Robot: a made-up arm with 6 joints. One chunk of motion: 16 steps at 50 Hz.
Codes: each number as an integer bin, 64 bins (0 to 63) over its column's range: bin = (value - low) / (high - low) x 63, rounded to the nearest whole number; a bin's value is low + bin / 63 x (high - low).
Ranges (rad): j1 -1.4..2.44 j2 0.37..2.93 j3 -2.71..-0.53 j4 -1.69..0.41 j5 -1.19..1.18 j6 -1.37..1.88
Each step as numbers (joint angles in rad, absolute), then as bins.
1 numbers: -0.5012 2.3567 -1.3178 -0.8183 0.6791 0.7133
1 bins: 15 49 40 26 50 40
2 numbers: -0.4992 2.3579 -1.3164 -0.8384 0.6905 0.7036
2 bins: 15 49 40 26 50 40
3 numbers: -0.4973 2.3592 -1.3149 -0.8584 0.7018 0.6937
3 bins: 15 49 40 25 50 40
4 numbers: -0.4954 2.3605 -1.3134 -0.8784 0.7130 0.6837
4 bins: 15 49 40 24 51 40
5 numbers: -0.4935 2.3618 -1.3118 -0.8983 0.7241 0.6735
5 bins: 15 49 40 24 51 40
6 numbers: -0.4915 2.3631 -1.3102 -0.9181 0.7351 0.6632
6 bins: 15 49 40 23 51 39
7 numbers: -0.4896 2.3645 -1.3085 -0.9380 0.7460 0.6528
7 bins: 15 49 41 23 51 39
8 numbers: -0.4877 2.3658 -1.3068 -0.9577 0.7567 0.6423
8 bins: 15 49 41 22 52 39
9 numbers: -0.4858 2.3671 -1.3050 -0.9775 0.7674 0.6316
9 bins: 15 49 41 21 52 39
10 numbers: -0.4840 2.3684 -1.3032 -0.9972 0.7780 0.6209
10 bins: 15 49 41 21 52 39
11 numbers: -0.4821 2.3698 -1.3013 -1.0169 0.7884 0.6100
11 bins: 15 49 41 20 53 38
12 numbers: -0.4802 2.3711 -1.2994 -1.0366 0.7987 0.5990
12 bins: 15 49 41 20 53 38
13 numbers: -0.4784 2.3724 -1.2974 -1.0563 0.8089 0.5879
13 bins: 15 49 41 19 53 38
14 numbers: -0.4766 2.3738 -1.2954 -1.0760 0.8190 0.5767
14 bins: 15 49 41 18 53 38
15 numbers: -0.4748 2.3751 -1.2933 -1.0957 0.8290 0.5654
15 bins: 15 49 41 18 54 38
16 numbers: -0.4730 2.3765 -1.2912 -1.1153 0.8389 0.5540
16 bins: 15 49 41 17 54 37
